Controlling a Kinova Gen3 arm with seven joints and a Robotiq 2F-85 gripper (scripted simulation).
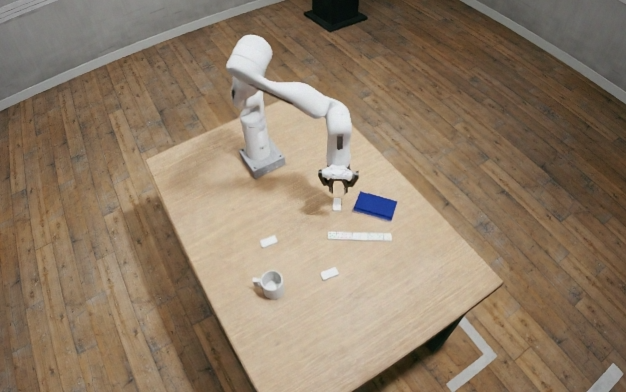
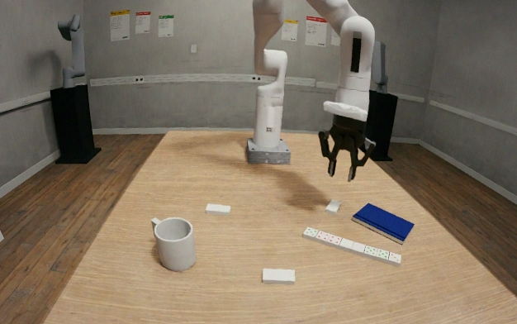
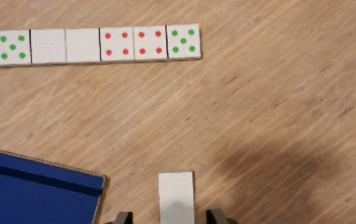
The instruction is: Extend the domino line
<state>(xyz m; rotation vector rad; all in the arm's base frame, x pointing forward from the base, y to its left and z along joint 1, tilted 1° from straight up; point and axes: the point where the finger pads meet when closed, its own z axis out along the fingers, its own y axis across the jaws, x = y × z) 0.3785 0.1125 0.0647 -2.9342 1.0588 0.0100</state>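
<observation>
Right now the blue book is 110 mm to the left of my hand, 100 mm below it and 80 mm ahead of it. Round my hand: grey mug 360 mm to the right, 150 mm ahead, 80 mm below.
</observation>
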